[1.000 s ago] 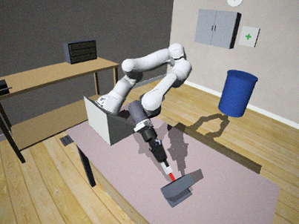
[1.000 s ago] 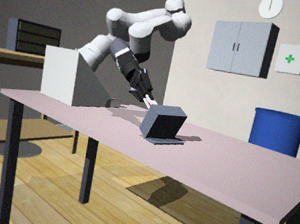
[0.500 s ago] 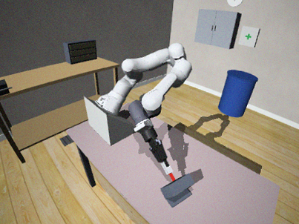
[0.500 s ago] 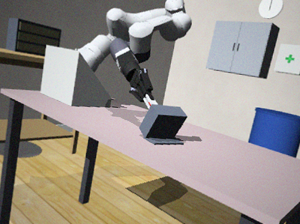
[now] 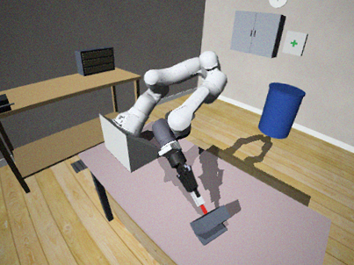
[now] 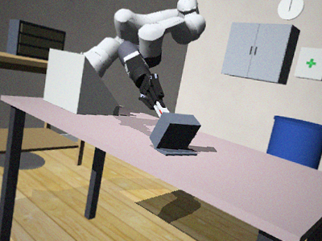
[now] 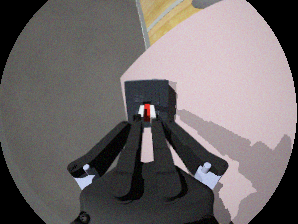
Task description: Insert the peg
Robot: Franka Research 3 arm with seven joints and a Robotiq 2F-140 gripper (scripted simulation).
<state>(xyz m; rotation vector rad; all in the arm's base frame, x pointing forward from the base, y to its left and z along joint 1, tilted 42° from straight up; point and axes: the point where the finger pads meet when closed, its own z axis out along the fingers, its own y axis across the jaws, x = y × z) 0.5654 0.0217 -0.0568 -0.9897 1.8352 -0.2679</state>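
Right now the red peg is 3 cm ahead of my hand and 2 cm below it.
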